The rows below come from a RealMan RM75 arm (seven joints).
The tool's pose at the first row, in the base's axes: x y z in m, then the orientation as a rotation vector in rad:
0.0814 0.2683 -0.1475 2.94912 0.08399 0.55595
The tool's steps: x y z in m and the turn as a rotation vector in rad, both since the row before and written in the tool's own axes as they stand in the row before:
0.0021 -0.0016 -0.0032 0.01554 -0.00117 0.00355
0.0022 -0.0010 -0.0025 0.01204 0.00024 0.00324
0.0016 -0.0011 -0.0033 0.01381 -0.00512 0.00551
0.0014 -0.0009 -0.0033 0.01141 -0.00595 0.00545
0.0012 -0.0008 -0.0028 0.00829 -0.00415 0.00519
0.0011 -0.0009 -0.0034 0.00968 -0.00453 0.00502
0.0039 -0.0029 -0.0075 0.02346 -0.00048 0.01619
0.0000 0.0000 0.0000 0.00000 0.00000 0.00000
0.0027 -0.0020 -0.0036 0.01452 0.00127 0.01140
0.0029 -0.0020 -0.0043 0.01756 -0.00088 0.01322
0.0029 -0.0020 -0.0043 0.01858 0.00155 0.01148
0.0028 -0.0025 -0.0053 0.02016 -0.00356 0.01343
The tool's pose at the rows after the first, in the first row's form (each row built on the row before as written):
0.0821 0.2705 -0.1440 2.96520 0.08335 0.55657
0.0832 0.2719 -0.1410 2.97747 0.08223 0.55880
0.0835 0.2734 -0.1375 2.99328 0.07779 0.55348
0.0836 0.2747 -0.1340 3.00694 0.07262 0.54653
0.0837 0.2758 -0.1310 3.01705 0.06700 0.54181
0.0835 0.2770 -0.1275 3.02856 0.06198 0.53664
0.0845 0.2805 -0.1193 3.05455 0.04408 0.54028
0.0845 0.2805 -0.1193 3.05455 0.04408 0.54028
0.0858 0.2827 -0.1151 3.07043 0.03079 0.54500
0.0870 0.2848 -0.1101 3.09009 0.01536 0.54696
0.0882 0.2868 -0.1051 -3.07649 -0.00270 -0.54688
0.0890 0.2892 -0.0991 -3.05560 0.01231 -0.53740

